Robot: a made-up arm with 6 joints. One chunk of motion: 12 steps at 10 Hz.
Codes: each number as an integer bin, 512 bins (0 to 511) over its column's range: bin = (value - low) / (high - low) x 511, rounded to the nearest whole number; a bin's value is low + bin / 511 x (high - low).
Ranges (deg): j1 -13..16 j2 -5..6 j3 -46..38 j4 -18..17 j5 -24..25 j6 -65..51
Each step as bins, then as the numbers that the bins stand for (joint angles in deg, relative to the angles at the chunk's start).
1 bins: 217 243 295 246 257 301
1 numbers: -0.68 0.23 2.49 -1.15 0.64 3.33
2 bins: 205 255 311 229 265 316
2 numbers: -1.37 0.49 5.12 -2.32 1.41 6.73
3 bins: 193 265 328 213 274 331
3 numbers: -2.05 0.70 7.92 -3.41 2.27 10.14
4 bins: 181 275 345 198 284 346
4 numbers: -2.73 0.92 10.71 -4.44 3.23 13.54
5 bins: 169 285 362 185 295 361
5 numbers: -3.41 1.14 13.51 -5.33 4.29 16.95
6 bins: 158 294 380 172 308 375
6 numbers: -4.03 1.33 16.47 -6.22 5.53 20.13
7 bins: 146 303 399 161 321 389
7 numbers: -4.71 1.52 19.59 -6.97 6.78 23.31
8 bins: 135 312 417 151 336 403
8 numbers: -5.34 1.72 22.55 -7.66 8.22 26.48
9 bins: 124 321 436 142 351 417
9 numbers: -5.96 1.91 25.67 -8.27 9.66 29.66
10 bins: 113 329 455 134 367 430
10 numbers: -6.59 2.08 28.79 -8.82 11.19 32.61
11 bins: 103 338 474 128 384 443
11 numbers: -7.15 2.28 31.92 -9.23 12.82 35.56
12 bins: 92 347 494 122 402 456
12 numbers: -7.78 2.47 35.21 -9.64 14.55 38.51
